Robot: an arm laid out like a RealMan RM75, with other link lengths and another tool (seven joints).
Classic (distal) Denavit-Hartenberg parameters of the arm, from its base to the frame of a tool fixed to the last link. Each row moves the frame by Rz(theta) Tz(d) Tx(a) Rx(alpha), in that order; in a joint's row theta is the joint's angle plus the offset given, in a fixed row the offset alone. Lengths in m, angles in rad.
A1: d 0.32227, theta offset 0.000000, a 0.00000, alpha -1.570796
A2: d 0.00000, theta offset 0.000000, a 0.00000, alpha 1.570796
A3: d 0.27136, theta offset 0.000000, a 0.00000, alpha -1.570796
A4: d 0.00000, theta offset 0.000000, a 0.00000, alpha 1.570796
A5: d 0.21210, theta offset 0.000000, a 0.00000, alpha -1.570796
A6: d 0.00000, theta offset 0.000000, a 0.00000, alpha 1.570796
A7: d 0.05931, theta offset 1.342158, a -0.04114, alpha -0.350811
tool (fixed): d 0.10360, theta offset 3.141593, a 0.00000, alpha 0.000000
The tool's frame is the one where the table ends.
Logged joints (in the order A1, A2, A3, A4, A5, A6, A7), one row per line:
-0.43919, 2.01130, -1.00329, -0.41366, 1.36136, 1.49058, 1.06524
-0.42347, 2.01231, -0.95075, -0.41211, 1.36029, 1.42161, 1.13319
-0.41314, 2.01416, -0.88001, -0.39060, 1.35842, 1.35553, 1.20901
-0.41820, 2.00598, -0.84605, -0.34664, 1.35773, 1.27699, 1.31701
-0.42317, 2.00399, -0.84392, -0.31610, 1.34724, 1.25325, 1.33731
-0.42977, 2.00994, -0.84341, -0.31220, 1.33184, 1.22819, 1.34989
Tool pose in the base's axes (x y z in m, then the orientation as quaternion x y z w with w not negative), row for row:
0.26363, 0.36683, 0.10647, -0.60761, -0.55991, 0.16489, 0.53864
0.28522, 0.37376, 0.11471, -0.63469, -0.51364, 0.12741, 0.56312
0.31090, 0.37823, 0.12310, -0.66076, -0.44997, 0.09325, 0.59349
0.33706, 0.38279, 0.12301, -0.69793, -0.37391, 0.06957, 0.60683
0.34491, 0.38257, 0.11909, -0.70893, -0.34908, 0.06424, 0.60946
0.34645, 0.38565, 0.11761, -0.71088, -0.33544, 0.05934, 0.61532
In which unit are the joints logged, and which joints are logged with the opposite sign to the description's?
The joints are logged in radians. Opposite sign: A1, A5, A6.
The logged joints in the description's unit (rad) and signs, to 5 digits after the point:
0.43919, 2.01130, -1.00329, -0.41366, -1.36136, -1.49058, 1.06524
0.42347, 2.01231, -0.95075, -0.41211, -1.36029, -1.42161, 1.13319
0.41314, 2.01416, -0.88001, -0.39060, -1.35842, -1.35553, 1.20901
0.41820, 2.00598, -0.84605, -0.34664, -1.35773, -1.27699, 1.31701
0.42317, 2.00399, -0.84392, -0.31610, -1.34724, -1.25325, 1.33731
0.42977, 2.00994, -0.84341, -0.31220, -1.33184, -1.22819, 1.34989

